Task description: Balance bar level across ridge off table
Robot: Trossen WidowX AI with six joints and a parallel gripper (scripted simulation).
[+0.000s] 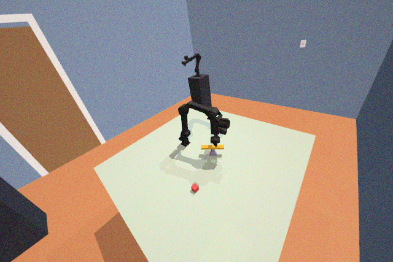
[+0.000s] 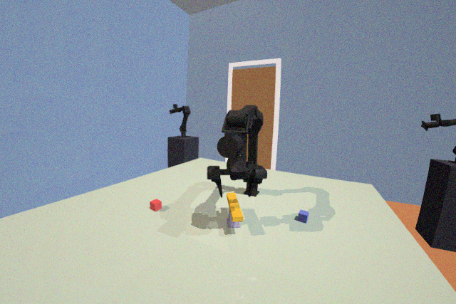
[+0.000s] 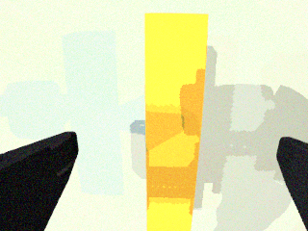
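Right now my gripper tip is 50 mm above the yellow bar, 30 mm past it and 20 mm to the left of it. Round my gripper tip: blue cube (210 mm to the left, 170 mm behind, 100 mm below); red cube (320 mm to the right, 100 mm below, 60 mm ahead).
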